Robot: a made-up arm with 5 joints. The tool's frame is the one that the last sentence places.
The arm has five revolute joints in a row. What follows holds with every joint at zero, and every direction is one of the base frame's. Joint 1 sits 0.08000 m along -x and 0.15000 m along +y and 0.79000 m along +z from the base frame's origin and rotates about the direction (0.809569, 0.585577, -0.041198). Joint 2 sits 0.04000 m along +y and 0.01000 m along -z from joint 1 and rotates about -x. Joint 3 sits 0.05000 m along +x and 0.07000 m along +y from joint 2 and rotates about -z. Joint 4 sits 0.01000 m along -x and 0.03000 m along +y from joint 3 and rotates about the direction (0.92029, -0.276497, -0.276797). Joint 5 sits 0.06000 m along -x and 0.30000 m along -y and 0.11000 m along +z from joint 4 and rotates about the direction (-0.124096, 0.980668, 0.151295). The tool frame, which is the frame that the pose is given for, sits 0.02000 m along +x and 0.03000 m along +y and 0.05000 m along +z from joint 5; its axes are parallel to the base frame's.
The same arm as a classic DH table. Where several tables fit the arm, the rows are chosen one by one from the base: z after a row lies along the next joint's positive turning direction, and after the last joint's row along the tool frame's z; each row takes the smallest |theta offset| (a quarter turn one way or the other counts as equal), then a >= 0, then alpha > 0; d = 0 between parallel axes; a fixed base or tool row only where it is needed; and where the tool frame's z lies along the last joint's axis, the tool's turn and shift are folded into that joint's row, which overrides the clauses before.
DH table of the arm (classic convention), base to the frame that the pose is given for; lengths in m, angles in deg. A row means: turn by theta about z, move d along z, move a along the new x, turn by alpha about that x. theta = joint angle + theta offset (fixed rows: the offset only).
base (fixed): d 0.791, theta_offset -54.12, a -0.1684, alpha -92.36
joint 1: d 0.0923, theta_offset 86.74, a 0.0072, alpha -144.05
joint 2: d 0.006, theta_offset 85.98, a -0.07, alpha 90
joint 3: d 0.0052, theta_offset 16.72, a -0.0259, alpha 73.93
joint 4: d -0.1634, theta_offset -87.82, a 0.1252, alpha 115.29
joint 5: d -0.3043, theta_offset 76.27, a 0.0236, alpha 81.3
tool (fixed): d 0.0458, theta_offset -7.21, a 0, alpha 0

